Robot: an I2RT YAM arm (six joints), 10 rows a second.
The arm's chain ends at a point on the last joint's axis. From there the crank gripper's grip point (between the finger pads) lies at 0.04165 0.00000 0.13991 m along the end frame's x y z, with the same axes.
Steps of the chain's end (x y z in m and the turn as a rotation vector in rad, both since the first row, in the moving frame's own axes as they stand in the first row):
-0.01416 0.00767 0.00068 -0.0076 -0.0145 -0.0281
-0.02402 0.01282 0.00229 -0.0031 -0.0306 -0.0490
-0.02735 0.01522 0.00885 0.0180 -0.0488 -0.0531
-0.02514 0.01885 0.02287 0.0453 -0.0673 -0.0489
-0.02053 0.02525 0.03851 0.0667 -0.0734 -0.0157
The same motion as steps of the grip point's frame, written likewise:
-0.01619 0.00759 0.00127 -0.0076 -0.0145 -0.0281
-0.02836 0.01132 0.00350 -0.0031 -0.0306 -0.0490
-0.03435 0.01066 0.01067 0.0180 -0.0488 -0.0531
-0.03484 0.01065 0.02516 0.0453 -0.0673 -0.0489
-0.03097 0.01526 0.04085 0.0667 -0.0734 -0.0157

